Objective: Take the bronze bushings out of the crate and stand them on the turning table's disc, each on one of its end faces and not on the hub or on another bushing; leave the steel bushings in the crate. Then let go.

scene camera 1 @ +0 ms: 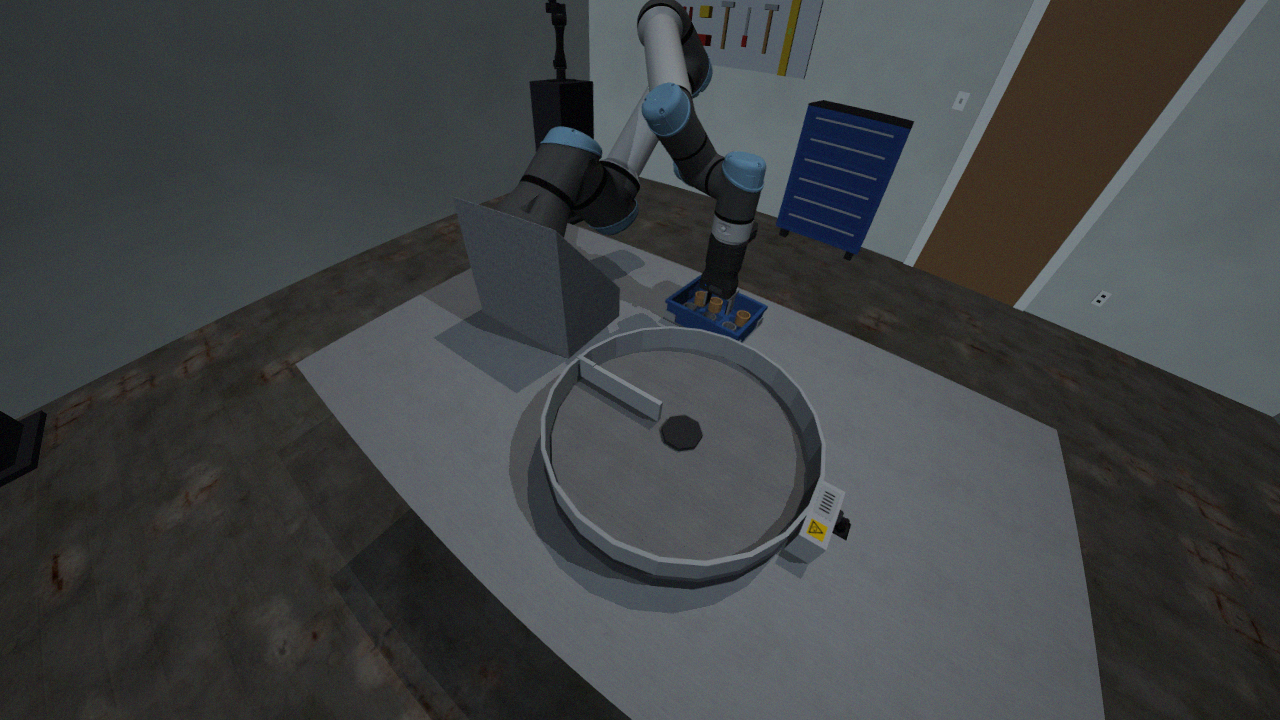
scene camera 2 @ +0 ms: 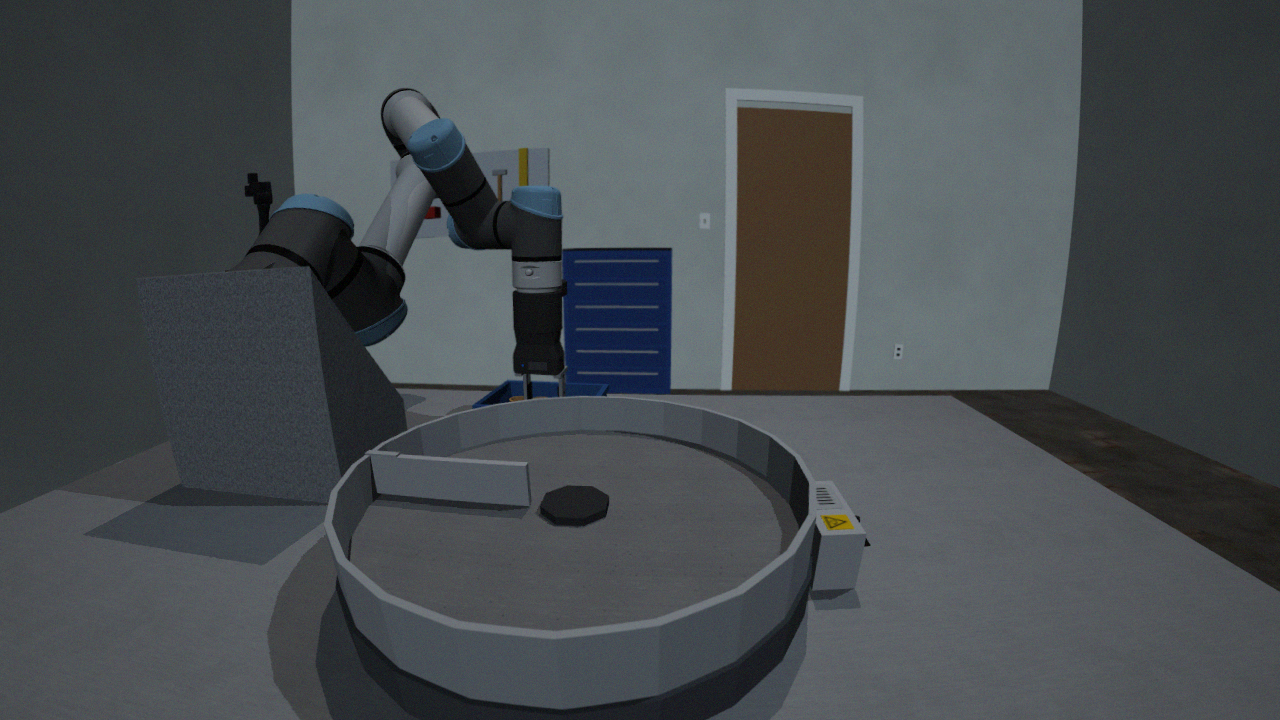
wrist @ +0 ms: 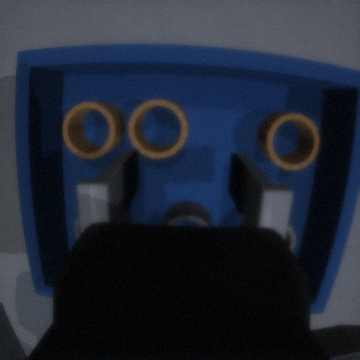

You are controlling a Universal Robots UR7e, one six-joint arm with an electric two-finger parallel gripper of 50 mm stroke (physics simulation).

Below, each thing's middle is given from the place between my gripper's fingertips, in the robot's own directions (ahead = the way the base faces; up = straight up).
Labels:
Now: the blue crate (scene camera 1: 676, 312) 10 mm to the right of my hand.

